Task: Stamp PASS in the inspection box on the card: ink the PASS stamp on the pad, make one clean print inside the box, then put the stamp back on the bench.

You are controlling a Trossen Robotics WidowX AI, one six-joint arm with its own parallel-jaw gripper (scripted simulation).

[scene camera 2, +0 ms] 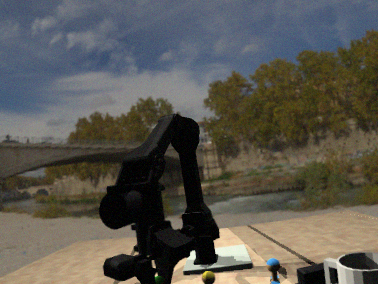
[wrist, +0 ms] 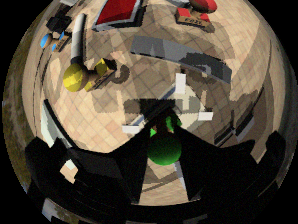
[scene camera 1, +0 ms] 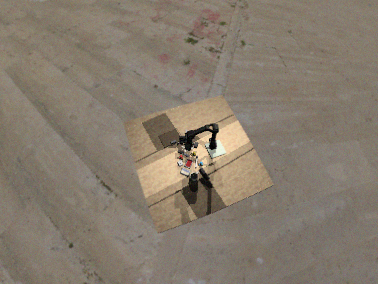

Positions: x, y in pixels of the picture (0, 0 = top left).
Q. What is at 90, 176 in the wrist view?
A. The gripper.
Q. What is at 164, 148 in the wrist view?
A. A green-topped stamp.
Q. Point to a yellow-knobbed stamp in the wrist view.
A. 76, 76
